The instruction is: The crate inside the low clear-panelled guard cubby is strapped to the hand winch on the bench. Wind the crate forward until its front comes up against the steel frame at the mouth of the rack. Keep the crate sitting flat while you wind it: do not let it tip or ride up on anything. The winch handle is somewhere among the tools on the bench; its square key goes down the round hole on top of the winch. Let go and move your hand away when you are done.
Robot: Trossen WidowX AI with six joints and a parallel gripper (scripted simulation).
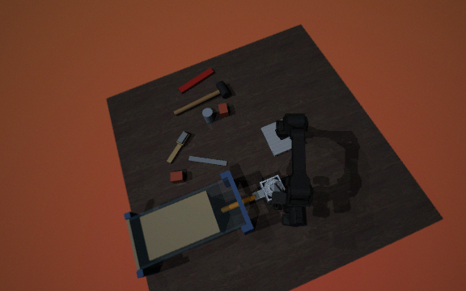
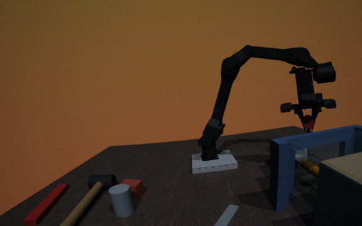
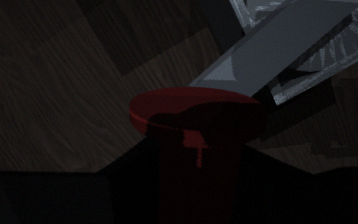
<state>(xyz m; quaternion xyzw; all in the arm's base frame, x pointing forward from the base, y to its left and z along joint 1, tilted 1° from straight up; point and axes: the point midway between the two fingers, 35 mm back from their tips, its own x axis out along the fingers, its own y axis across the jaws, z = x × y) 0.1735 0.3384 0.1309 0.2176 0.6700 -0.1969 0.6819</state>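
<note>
My gripper tip is now 180 mm short of the blue steel frame, 110 mm to the left of it and 10 mm above it. Also, from my gripper tip: red knob: 20 mm above; then winch: 110 mm to the right, 90 mm below; then winch handle: 10 mm ahead, 40 mm to the right, 10 mm below.
</note>
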